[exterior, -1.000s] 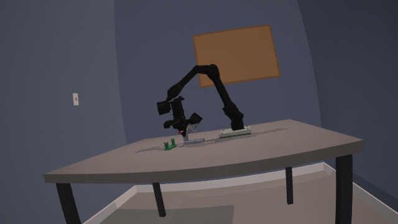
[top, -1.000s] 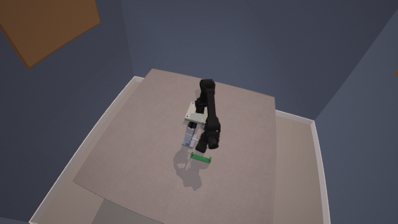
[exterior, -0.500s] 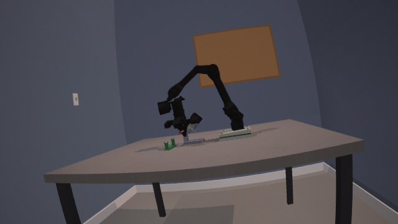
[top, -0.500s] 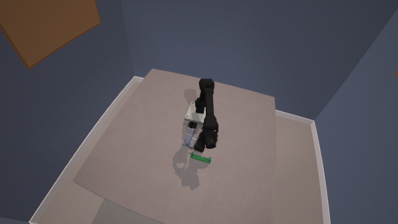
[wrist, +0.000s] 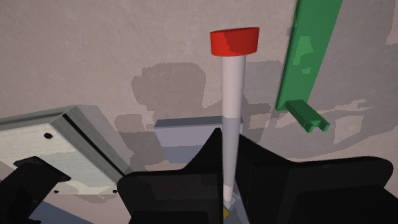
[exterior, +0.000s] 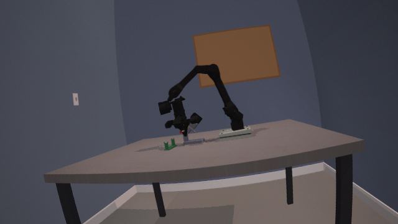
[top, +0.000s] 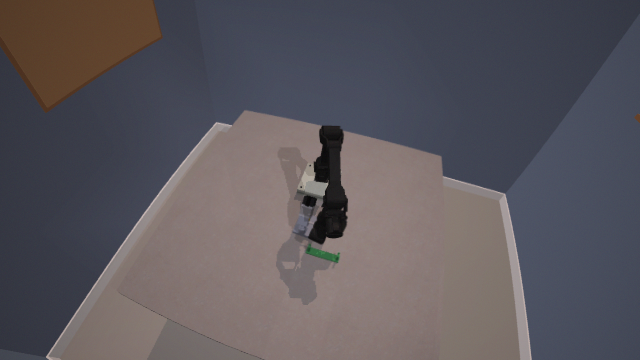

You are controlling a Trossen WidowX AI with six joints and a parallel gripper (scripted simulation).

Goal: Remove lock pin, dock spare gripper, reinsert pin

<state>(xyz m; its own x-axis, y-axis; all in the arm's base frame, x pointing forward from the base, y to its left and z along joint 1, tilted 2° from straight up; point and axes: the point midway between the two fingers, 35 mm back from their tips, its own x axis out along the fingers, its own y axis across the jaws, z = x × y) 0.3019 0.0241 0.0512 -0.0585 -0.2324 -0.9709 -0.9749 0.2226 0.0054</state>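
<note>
Now: gripper tip 2 cm past the mount block and 6 cm to the left of it. Round my gripper tip: spare gripper (5 cm behind, 5 cm to the right, 6 cm above); then green cradle (9 cm ahead, 4 cm to the left, 3 cm below).
</note>
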